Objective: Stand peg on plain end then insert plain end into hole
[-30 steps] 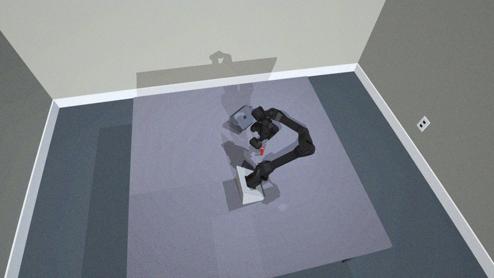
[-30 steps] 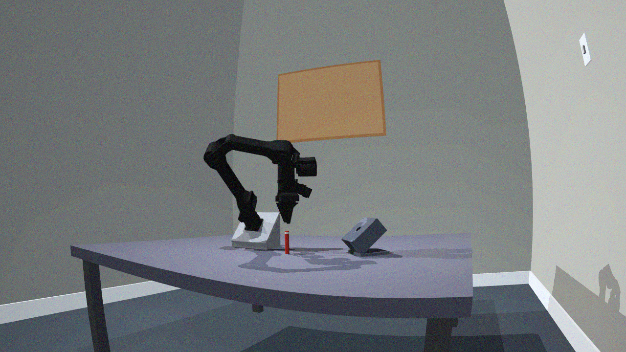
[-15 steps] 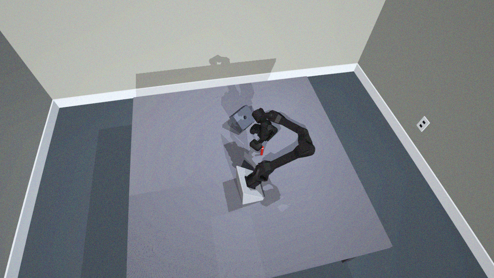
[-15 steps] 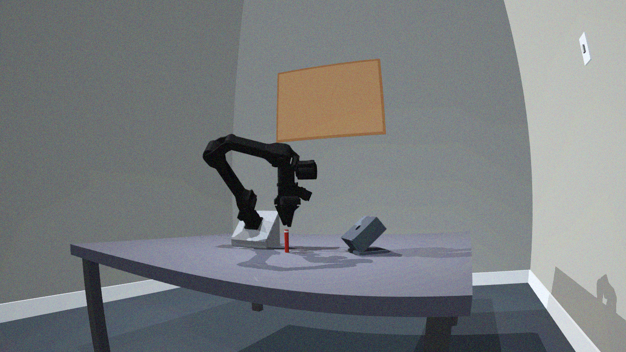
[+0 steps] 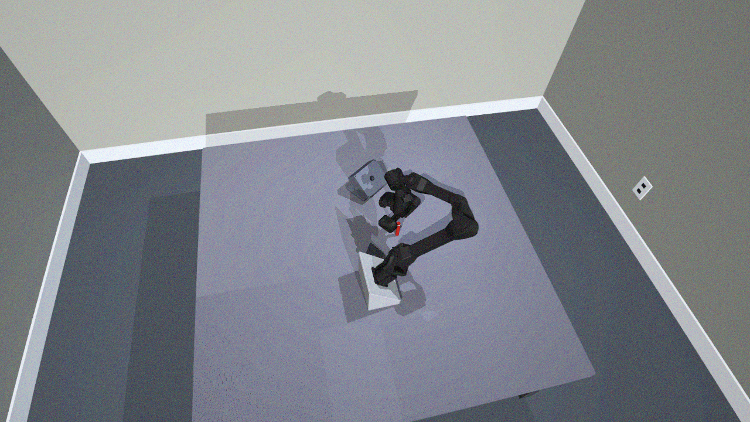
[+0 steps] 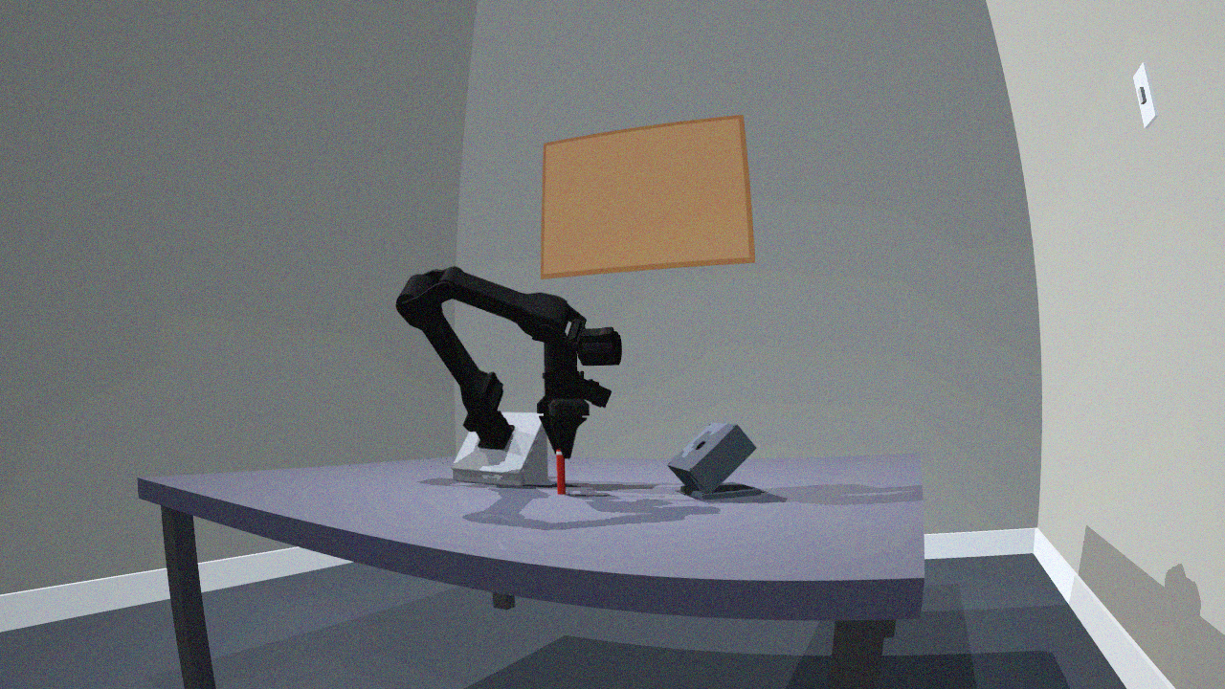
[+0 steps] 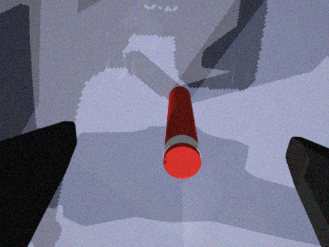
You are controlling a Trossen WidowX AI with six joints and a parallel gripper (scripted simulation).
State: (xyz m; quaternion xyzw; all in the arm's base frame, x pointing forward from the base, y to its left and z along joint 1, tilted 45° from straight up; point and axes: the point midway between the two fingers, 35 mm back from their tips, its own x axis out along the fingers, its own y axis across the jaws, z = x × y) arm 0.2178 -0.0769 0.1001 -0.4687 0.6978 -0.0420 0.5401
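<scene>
Now: gripper tip 1 cm above the red peg. The rest, counted from my gripper tip: grey sloped panel: 25 cm ahead, 6 cm to the left.
</scene>
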